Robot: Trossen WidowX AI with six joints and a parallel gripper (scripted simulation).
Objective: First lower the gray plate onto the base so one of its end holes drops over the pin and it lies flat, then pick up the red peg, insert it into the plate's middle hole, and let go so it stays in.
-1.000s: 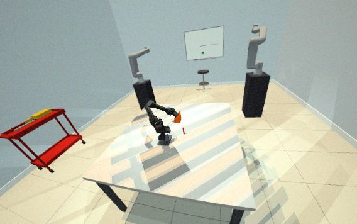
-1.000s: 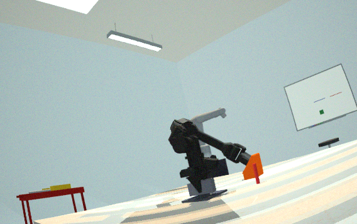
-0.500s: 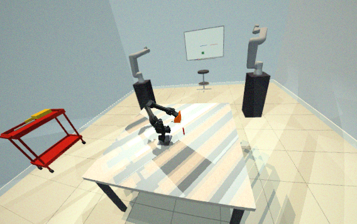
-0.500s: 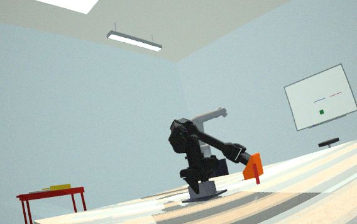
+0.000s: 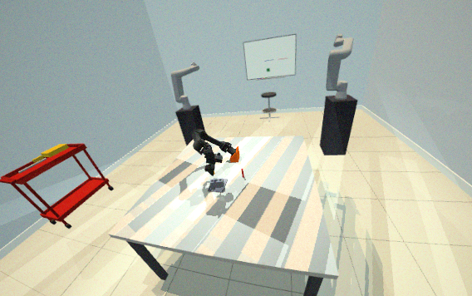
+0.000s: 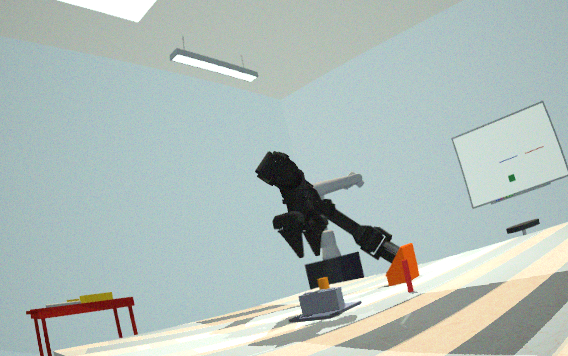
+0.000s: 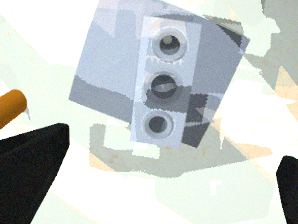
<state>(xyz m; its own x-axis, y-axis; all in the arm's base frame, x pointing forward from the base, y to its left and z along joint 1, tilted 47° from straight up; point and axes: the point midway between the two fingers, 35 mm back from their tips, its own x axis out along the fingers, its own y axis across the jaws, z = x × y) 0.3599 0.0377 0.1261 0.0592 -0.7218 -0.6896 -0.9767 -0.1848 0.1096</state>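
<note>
Right now the red peg is 18 cm to the left of my gripper tip, 12 cm behind it and 10 cm below it. From my gripper tip the other things lie so: gray plate 10 cm below, 1 cm behind; orange pin 15 cm behind, 10 cm below, 9 cm to the right; dark base 14 cm below, 1 cm to the left, 1 cm behind.
</note>
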